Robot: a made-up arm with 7 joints. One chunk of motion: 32 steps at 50 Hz.
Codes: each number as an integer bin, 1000 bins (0 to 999) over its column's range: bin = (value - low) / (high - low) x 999, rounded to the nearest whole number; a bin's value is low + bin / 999 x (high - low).
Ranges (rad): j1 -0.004..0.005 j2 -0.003..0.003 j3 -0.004..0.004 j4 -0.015..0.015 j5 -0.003..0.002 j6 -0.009..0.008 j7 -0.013..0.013
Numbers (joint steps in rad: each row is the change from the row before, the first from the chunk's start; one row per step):
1: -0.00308 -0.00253 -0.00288 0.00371 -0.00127 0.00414 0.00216
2: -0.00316 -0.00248 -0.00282 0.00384 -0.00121 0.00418 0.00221
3: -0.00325 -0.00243 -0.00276 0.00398 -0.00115 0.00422 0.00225
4: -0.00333 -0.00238 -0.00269 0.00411 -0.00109 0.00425 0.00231
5: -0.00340 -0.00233 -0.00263 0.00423 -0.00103 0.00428 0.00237
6: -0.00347 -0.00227 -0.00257 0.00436 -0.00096 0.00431 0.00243
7: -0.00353 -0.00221 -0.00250 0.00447 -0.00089 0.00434 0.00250
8: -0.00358 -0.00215 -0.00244 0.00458 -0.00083 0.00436 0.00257
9: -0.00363 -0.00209 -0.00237 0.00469 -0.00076 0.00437 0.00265
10: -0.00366 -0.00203 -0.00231 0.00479 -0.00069 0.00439 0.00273
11: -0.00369 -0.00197 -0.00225 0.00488 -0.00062 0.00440 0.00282
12: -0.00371 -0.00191 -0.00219 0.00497 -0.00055 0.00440 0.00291
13: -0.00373 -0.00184 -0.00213 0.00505 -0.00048 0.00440 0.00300
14: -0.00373 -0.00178 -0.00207 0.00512 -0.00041 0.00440 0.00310
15: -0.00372 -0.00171 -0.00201 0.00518 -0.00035 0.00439 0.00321
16: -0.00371 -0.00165 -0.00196 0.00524 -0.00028 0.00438 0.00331
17: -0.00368 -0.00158 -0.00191 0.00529 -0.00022 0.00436 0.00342
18: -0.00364 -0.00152 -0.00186 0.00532 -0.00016 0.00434 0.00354
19: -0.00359 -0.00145 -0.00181 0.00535 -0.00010 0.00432 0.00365
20: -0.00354 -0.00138 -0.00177 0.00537 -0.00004 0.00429 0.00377
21: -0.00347 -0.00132 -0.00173 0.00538 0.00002 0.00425 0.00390
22: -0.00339 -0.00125 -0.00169 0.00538 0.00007 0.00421 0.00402
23: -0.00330 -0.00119 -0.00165 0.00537 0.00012 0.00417 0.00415
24: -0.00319 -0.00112 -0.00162 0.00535 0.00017 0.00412 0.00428
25: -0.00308 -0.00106 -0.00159 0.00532 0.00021 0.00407 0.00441
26: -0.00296 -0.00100 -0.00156 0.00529 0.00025 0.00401 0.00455
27: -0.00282 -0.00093 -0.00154 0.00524 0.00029 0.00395 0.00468
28: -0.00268 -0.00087 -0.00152 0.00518 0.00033 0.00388 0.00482
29: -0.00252 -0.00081 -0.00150 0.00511 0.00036 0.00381 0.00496
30: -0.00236 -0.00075 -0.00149 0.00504 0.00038 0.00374 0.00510
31: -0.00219 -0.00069 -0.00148 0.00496 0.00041 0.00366 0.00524
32: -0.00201 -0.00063 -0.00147 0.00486 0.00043 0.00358 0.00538
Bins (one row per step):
1: 102 78 140 623 346 772 582
2: 93 87 147 627 358 775 584
3: 83 95 155 632 370 777 586
4: 74 103 164 636 382 779 588
5: 67 112 171 640 394 780 591
6: 59 122 179 645 408 782 593
7: 52 132 187 648 422 784 596
8: 47 142 195 652 434 785 598
9: 41 152 204 656 448 786 601
10: 38 162 211 659 462 787 604
11: 34 171 219 662 476 787 608
12: 32 181 226 665 490 787 611
13: 30 193 234 668 503 787 615
14: 30 203 241 670 517 787 619
15: 31 215 249 672 529 787 623
16: 32 225 255 674 543 786 627
17: 36 236 261 676 555 785 631
18: 40 246 267 677 567 784 636
19: 46 258 273 678 579 783 640
20: 51 270 278 678 591 781 644
21: 59 280 283 679 603 779 649
22: 68 291 288 679 613 776 654
23: 78 301 293 678 623 774 659
24: 90 313 297 678 633 771 664
25: 102 323 301 677 641 768 669
26: 115 333 305 676 649 765 674
27: 131 345 307 674 657 761 679
28: 147 355 310 672 665 757 685
29: 164 365 312 670 671 753 690
30: 182 375 313 667 675 749 695
31: 201 385 315 665 681 744 701
32: 221 395 316 661 685 739 706

